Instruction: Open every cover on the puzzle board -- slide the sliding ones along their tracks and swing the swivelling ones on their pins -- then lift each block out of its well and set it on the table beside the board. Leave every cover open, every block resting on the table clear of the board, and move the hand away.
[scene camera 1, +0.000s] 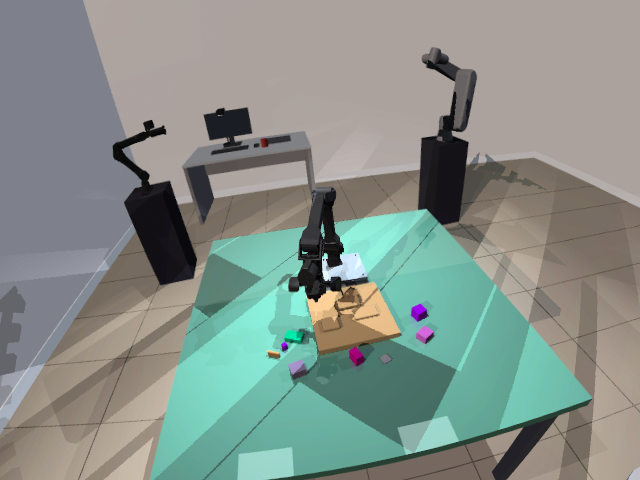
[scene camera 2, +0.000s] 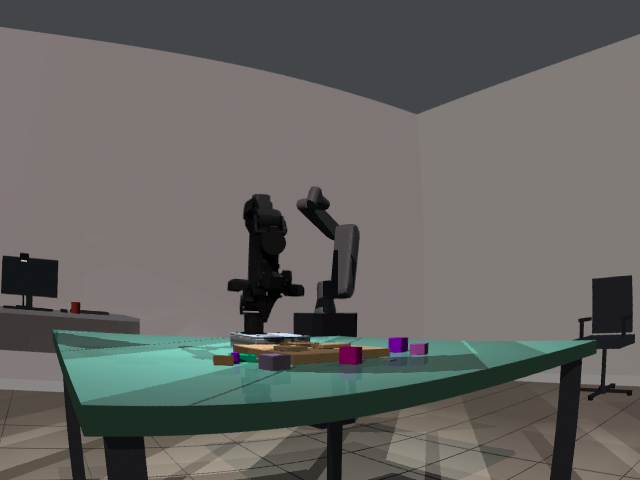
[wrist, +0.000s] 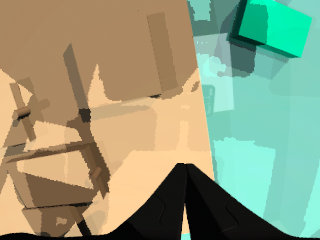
Path:
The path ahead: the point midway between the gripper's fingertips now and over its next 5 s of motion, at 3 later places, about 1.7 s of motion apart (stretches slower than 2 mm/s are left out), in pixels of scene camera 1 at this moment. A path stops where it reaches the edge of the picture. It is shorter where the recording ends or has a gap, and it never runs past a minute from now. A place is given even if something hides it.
My gripper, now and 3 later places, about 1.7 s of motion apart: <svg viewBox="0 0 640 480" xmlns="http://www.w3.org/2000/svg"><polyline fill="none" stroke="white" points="316,301 326,310 328,318 330,328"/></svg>

